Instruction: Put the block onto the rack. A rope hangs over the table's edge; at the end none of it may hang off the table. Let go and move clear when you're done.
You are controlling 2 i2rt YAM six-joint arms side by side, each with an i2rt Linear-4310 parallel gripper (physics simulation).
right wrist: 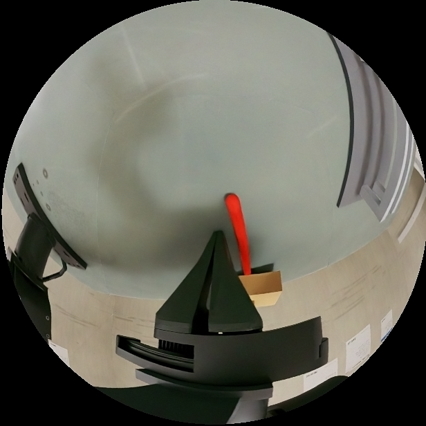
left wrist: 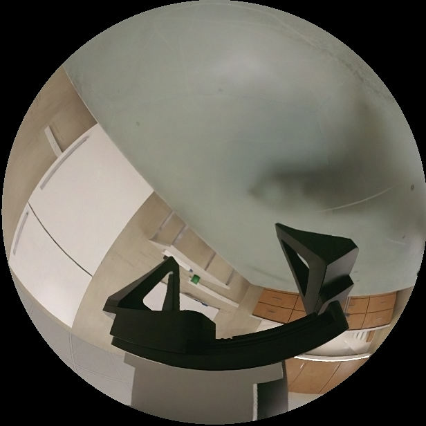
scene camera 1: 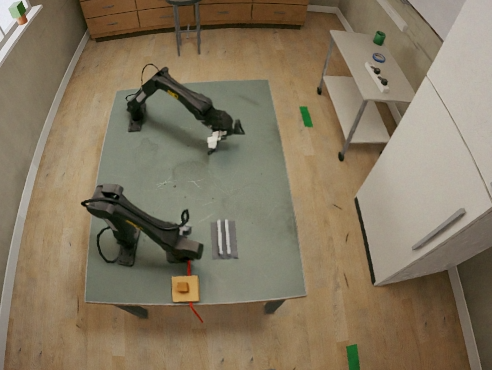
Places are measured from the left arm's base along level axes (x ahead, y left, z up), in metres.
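Pixels of known places: left gripper, fingertip midpoint: (scene camera 1: 235, 135); right gripper, fingertip midpoint: (scene camera 1: 184, 260); left arm's base, link origin: (scene camera 1: 137, 117); right arm's base, link origin: (scene camera 1: 129, 243).
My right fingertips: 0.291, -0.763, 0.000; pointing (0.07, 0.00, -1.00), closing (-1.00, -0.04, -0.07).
Observation:
For each thing: its top centre in the pictures, then the offset to it from my right fingertips, as dx, dy, dz. "pt": a spot on its surface instead. Level surfaces: height alone.
- tan block, top centre: (scene camera 1: 182, 286) +0.003, -0.124, +0.073
- red rope, surface spot: (scene camera 1: 196, 313) pt +0.027, -0.200, -0.145
- rack, top centre: (scene camera 1: 223, 236) +0.157, +0.084, +0.042
- green-grey table, surface height: dz +0.000
A tan block (scene camera 1: 193, 294) (right wrist: 265, 284) with a small knob on top sits at the table's near edge. A red rope (scene camera 1: 197, 313) (right wrist: 240, 234) runs under the block; one end lies on the table, the other hangs over the edge. The rack (scene camera 1: 215, 243) (right wrist: 357, 155), a grey plate with two pale raised bars, lies up and to the right of the block in scene camera 1. My right gripper (scene camera 1: 185, 257) (right wrist: 219, 235) is shut and empty, pointing down beside the rope's table end; its fingertips are hidden in scene camera 1. My left gripper (scene camera 1: 226, 141) (left wrist: 222, 247) is open and empty over the table's far part.
The green-grey table (scene camera 1: 250, 185) bears both arms. A white cart (scene camera 1: 370, 94) and a white fridge (scene camera 1: 425, 185) stand on the floor at the right. A stool (scene camera 1: 198, 30) and wooden drawers (scene camera 1: 230, 15) stand beyond the far edge.

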